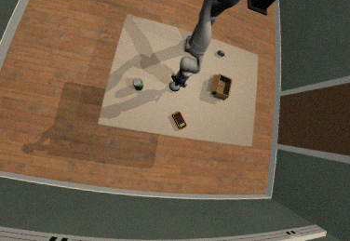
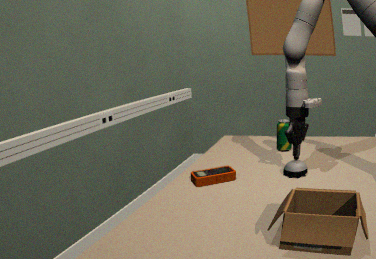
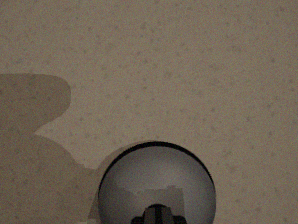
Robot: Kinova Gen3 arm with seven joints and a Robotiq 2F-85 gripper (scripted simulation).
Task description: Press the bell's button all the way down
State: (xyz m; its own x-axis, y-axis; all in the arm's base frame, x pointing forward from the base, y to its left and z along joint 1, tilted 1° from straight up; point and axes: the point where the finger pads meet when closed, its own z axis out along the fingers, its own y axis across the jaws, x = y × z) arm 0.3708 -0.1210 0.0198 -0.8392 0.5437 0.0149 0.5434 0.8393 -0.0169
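Now: hand 30 mm above the button. From my hand the other things lie so: green can 40 mm ahead, 270 mm to the right, 20 mm below; bell 40 mm below; cardboard box 40 mm behind, 380 mm to the left, 40 mm below.
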